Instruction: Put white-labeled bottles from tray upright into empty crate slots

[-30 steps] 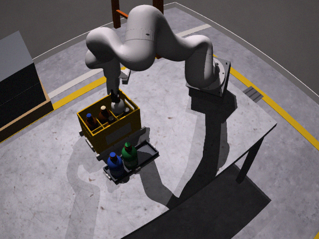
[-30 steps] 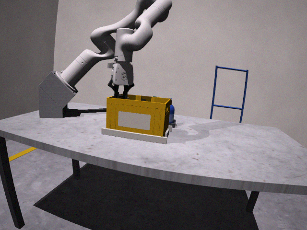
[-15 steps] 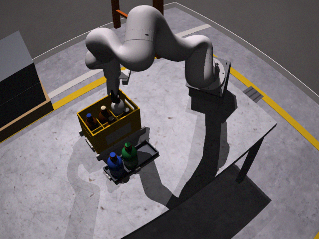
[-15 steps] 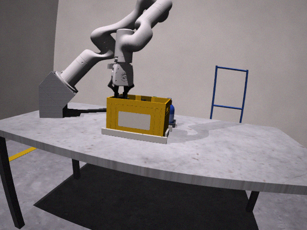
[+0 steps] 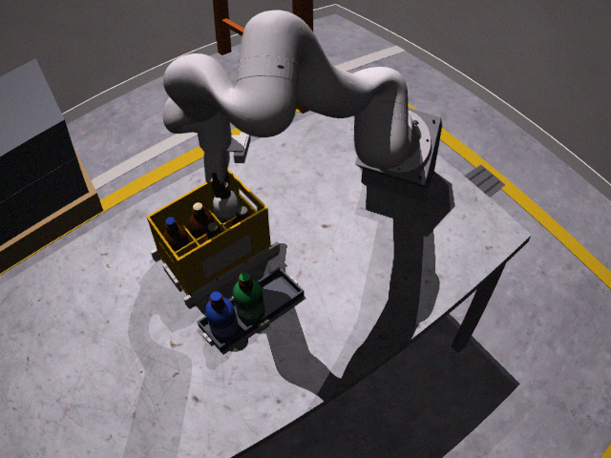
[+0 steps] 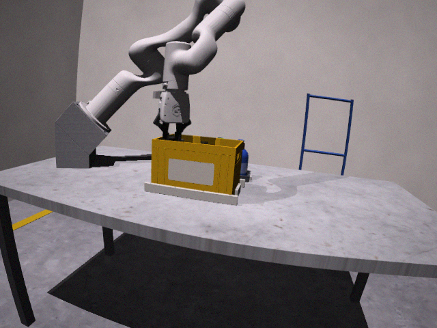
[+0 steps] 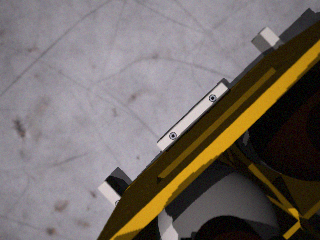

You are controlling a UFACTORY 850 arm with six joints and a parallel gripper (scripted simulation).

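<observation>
Right now the white-labeled bottle is 70 mm below my hand. The rest, counted from my hand: crate (80 mm ahead, 60 mm to the left, 90 mm below); then green bottle (70 mm ahead, 280 mm to the left, 90 mm below); then blue bottle (150 mm ahead, 300 mm to the left, 90 mm below).
</observation>
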